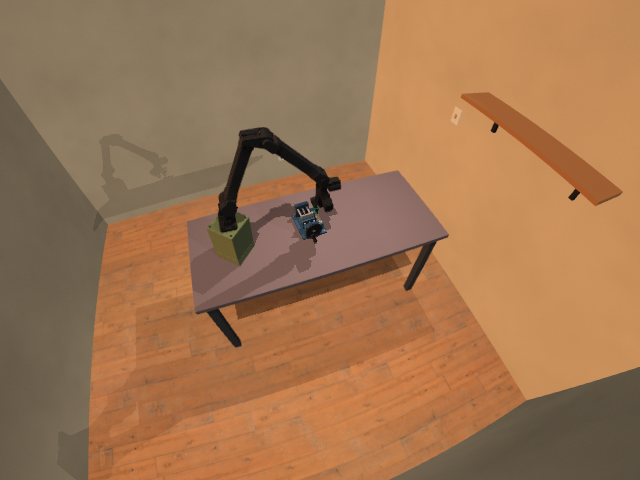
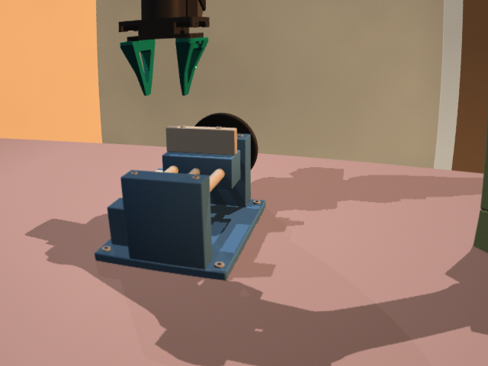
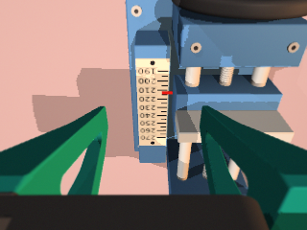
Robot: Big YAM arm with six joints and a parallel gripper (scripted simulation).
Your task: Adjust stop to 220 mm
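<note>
The black crank handle is 12 cm below my hand, 8 cm to the right of it and 6 cm behind it. Also, from my hand: grey stop plate (7 cm below, 5 cm behind, 4 cm to the left).
</note>
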